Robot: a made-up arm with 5 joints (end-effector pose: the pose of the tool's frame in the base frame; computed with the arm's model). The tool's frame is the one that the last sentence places.
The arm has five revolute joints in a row. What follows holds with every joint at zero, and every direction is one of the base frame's. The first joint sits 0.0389 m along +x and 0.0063 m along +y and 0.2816 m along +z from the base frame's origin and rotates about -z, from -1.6 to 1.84 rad. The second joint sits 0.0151 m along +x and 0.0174 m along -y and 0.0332 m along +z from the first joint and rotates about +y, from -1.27 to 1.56 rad. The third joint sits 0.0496 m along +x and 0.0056 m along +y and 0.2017 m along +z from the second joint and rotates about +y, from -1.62 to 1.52 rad. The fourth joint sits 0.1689 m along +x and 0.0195 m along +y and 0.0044 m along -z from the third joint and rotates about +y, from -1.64 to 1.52 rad. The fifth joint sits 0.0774 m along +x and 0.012 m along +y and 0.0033 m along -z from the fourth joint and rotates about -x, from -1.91 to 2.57 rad. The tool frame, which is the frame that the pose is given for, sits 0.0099 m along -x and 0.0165 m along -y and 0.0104 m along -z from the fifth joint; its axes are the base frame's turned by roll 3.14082, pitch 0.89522 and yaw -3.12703 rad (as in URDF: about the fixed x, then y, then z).
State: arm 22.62 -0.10 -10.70 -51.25 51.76
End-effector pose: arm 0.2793 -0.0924 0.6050 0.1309 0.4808 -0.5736 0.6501
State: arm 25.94 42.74 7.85 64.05 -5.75
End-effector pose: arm 0.2658 -0.0993 0.2410 -0.2386 -0.8174 -0.1310 0.5076
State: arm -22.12 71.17 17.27 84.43 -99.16
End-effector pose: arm 0.1684 0.0941 0.1734 -0.6327 -0.4511 0.3844 0.4984
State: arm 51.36 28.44 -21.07 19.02 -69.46
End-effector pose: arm 0.2898 -0.2697 0.3924 0.6650 0.5695 0.3250 0.3575
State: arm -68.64 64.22 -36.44 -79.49 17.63
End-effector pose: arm 0.1889 0.3921 0.3231 -0.3531 0.5049 0.3093 0.7244
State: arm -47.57 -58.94 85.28 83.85 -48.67
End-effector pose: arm 0.0083 -0.0025 0.3269 -0.0508 -0.8910 0.1126 0.4369
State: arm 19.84 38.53 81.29 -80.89 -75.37
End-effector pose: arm 0.1703 -0.0139 0.2379 0.5580 0.7005 0.4138 0.1635
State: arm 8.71 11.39 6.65 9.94 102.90
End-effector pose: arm 0.3666 -0.0305 0.4279 -0.4545 0.6481 -0.6065 0.0743
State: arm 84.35 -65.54 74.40 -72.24 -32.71
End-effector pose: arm 0.0569 -0.0595 0.4641 0.3191 0.4072 -0.3359 0.7871
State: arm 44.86 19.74 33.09 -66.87 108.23
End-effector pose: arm 0.2551 -0.1877 0.3822 0.0534 -0.5596 0.8270 0.0046
